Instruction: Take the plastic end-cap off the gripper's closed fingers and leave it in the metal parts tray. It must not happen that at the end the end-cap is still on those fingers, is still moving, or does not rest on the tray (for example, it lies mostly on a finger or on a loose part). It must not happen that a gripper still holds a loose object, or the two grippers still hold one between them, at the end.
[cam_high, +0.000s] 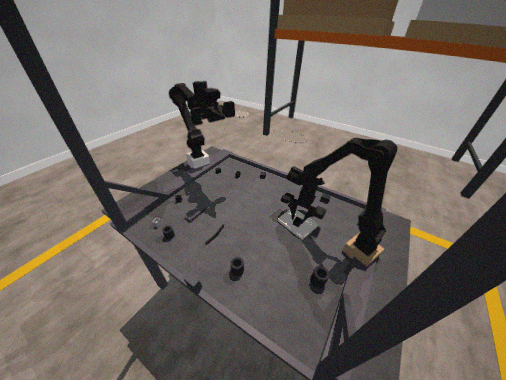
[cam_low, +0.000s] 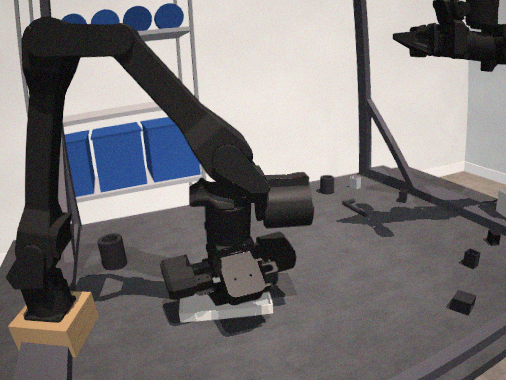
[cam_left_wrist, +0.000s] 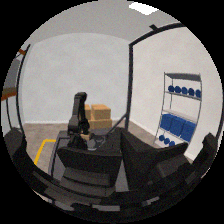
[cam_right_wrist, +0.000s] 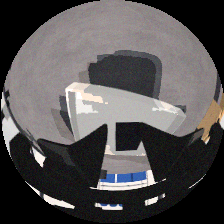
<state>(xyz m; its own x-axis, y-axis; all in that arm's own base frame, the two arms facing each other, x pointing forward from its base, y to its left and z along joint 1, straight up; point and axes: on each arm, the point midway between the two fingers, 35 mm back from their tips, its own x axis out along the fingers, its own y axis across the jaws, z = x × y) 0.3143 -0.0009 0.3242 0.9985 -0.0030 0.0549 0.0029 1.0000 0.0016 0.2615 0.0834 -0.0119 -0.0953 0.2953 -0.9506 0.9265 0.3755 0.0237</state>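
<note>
My right hand is 20 mm past the plastic end-cap, 10 mm to the left of it and 20 mm above it. From my right hand the other things lie so: white metal parts tray 20 mm behind, 10 mm to the right, 30 mm below.
</note>
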